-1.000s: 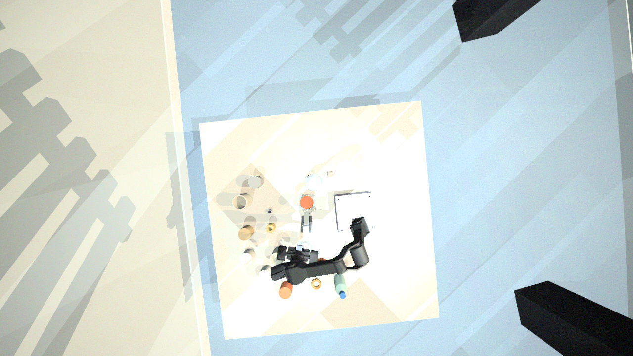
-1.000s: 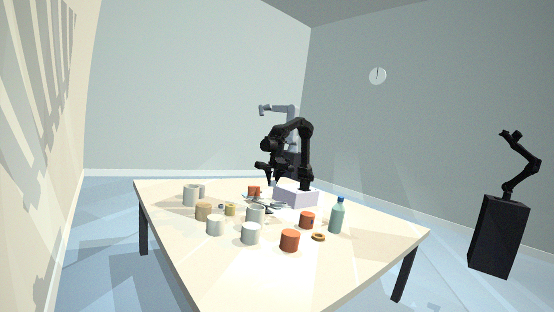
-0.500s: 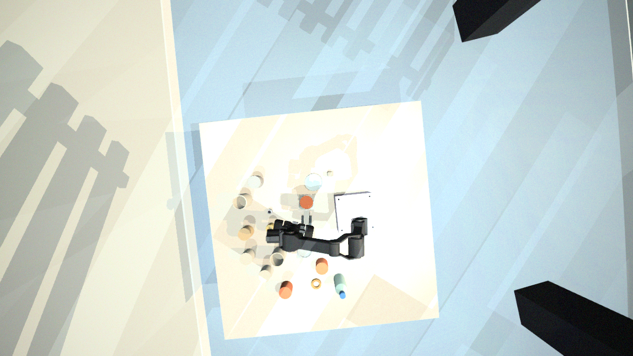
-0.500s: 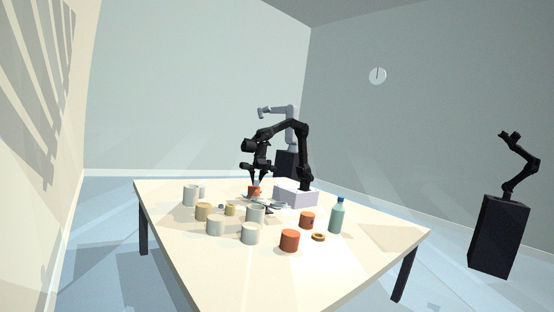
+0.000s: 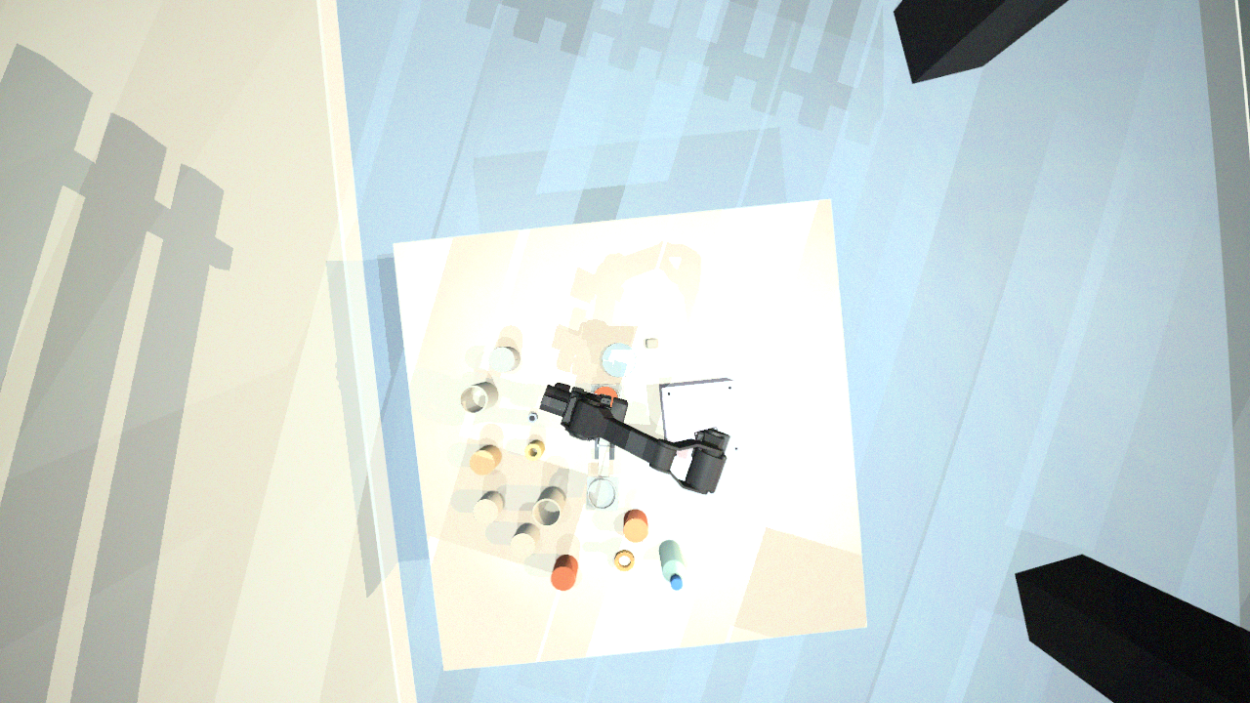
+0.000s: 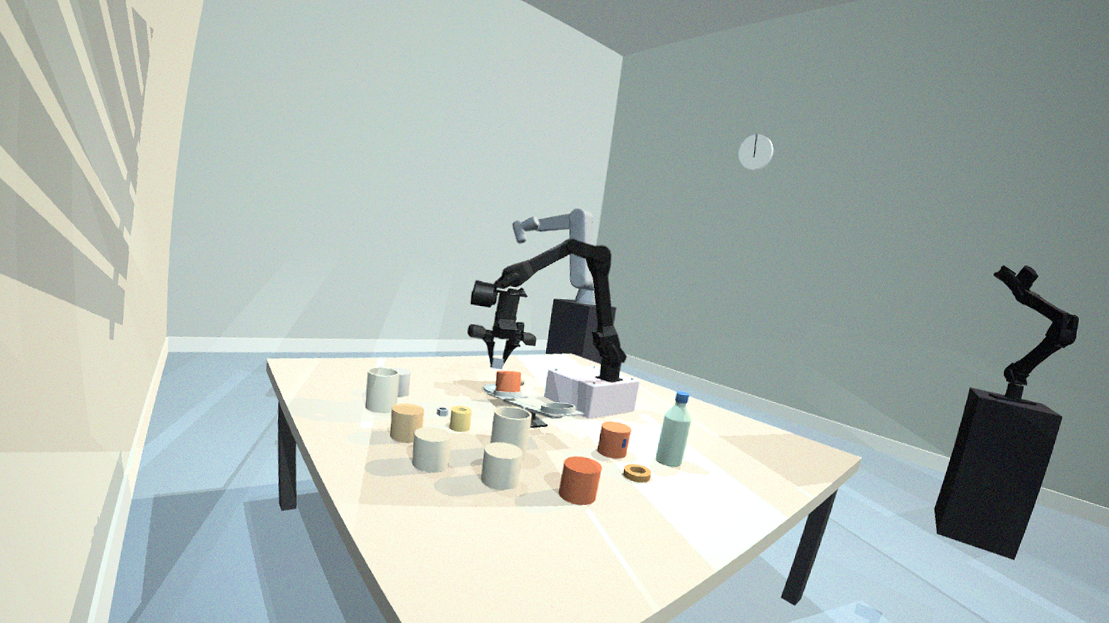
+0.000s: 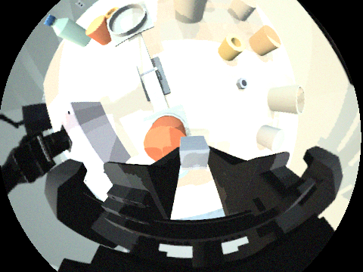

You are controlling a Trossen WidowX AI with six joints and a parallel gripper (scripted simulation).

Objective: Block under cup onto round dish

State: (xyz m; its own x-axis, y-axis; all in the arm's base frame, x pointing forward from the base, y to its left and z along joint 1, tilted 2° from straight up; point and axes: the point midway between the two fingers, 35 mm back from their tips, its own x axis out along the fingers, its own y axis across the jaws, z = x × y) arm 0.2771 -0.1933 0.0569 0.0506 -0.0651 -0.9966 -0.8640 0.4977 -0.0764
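Now: the round white dish 100 mm behind my gripper tip, 80 mm to the right of it and 110 mm below it. Round my gripper tip: bottle: 100 mm behind, 510 mm to the left; then pale grey-blue block: right at my gripper tip; then orange ring: 40 mm ahead, 510 mm to the left, 100 mm below.
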